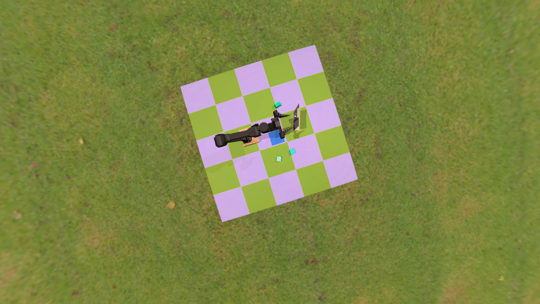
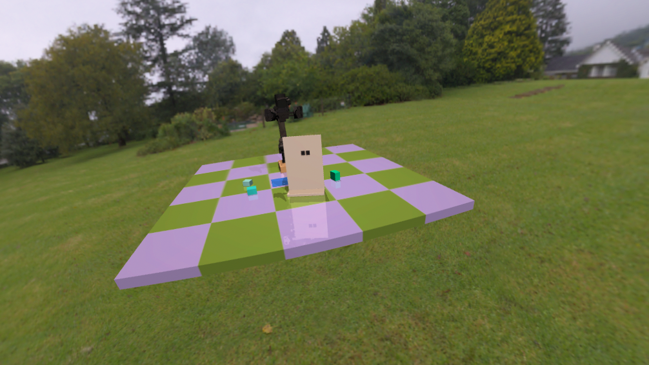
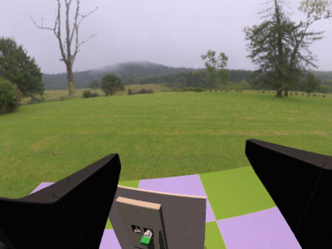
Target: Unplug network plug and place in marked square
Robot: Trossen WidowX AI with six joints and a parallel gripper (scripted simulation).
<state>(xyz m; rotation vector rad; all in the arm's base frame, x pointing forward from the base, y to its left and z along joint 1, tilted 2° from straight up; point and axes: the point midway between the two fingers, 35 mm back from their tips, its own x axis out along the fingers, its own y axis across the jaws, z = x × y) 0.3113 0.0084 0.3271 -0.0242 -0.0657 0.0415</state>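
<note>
Now: the network plug 70 mm ahead of my gripper tip, 60 mm to the left of it and 180 mm below it. The rest, counted from my gripper tip: blue marked square: 100 mm behind, 50 mm to the right, 360 mm below; tan upright panel: 100 mm ahead, 60 mm to the left, 240 mm below.
</note>
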